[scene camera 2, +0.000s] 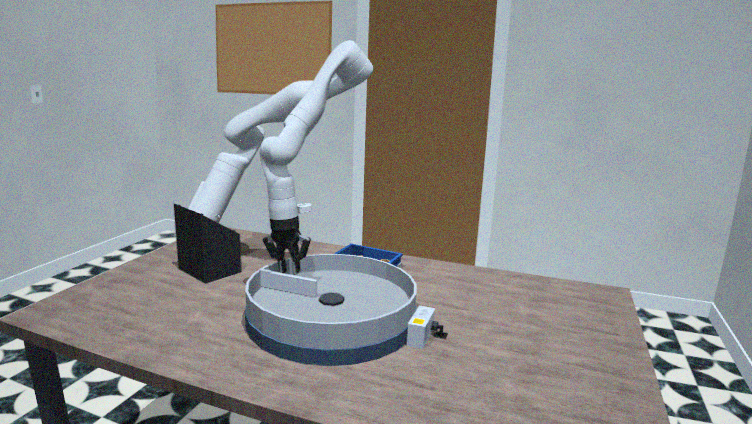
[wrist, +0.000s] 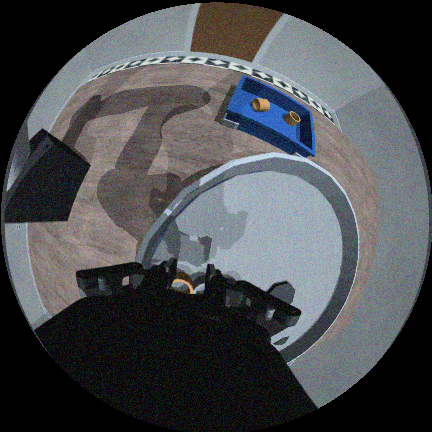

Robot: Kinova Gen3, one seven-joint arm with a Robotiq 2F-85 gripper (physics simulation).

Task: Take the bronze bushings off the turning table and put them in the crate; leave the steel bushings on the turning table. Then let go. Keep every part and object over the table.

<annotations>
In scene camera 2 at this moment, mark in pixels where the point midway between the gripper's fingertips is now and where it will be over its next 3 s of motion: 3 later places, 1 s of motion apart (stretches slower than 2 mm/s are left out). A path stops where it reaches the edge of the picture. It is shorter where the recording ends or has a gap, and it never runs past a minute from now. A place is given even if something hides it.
My gripper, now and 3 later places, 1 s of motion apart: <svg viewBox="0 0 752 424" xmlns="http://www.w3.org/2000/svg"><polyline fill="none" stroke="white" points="290,273 297,268 298,276 302,279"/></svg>
</annotations>
